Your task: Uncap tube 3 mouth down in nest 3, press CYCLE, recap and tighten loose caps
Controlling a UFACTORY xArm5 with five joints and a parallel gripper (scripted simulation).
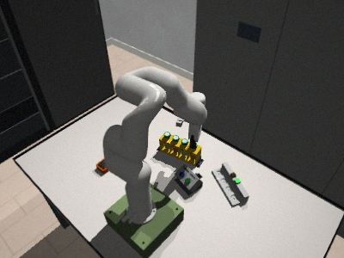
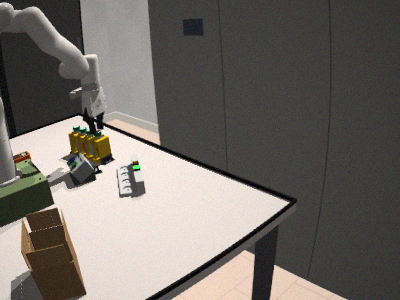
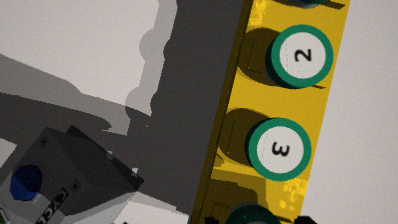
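My hand is 160 mm past the green ready key, 90 mm to the left of it and 70 mm above it. Round my hand: orange object 330 mm to the left, 300 mm behind, 120 mm below; key housing 140 mm behind, 90 mm below, 70 mm to the right; blue cycle key 150 mm behind, 70 mm below, 40 mm to the right.
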